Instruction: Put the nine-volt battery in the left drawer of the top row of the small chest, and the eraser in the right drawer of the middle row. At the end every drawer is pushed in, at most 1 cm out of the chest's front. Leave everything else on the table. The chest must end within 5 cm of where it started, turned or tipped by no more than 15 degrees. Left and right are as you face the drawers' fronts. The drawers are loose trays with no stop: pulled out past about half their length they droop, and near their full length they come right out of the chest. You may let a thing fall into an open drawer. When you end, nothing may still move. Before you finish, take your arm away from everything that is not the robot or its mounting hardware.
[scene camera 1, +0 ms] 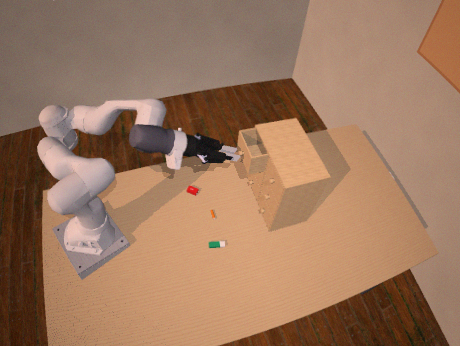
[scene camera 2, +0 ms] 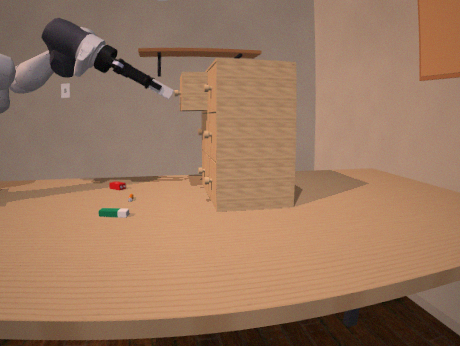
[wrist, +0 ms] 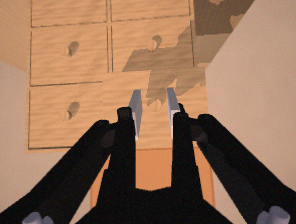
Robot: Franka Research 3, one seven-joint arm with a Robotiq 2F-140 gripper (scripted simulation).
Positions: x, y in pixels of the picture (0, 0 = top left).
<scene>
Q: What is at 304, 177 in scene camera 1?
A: A small wooden chest.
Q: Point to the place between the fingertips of my gripper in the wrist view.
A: At 154, 99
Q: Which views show my gripper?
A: Scene camera 1, scene camera 2 and the wrist view: all of them.
</scene>
